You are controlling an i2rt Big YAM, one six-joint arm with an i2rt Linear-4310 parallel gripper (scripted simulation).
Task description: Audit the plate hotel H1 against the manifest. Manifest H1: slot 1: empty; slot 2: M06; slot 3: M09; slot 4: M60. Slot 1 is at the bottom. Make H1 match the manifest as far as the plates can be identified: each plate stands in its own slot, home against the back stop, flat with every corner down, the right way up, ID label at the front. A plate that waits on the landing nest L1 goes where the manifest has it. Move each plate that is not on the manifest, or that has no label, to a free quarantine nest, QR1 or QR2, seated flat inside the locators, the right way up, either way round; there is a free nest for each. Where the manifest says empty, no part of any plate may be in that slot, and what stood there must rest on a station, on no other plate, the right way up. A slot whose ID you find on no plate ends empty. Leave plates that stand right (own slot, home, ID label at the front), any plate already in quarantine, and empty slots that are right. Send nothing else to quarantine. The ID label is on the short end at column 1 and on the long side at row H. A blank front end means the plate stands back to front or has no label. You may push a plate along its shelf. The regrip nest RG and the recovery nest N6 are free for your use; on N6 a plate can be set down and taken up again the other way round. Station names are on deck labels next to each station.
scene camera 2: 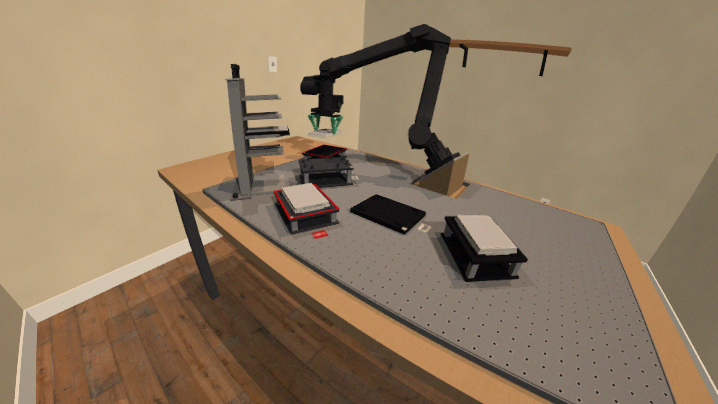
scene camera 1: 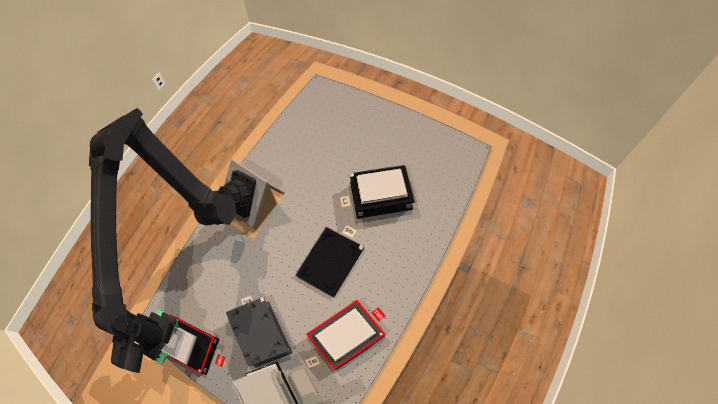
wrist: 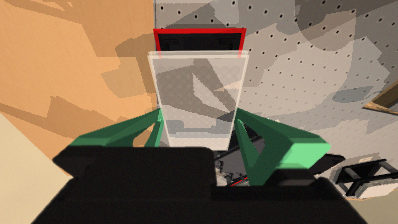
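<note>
My gripper (scene camera 1: 172,340), (wrist: 198,111): visible. White plate (scene camera 1: 181,344). Another white plate (scene camera 1: 351,330). A further white plate (scene camera 2: 484,235).
</note>
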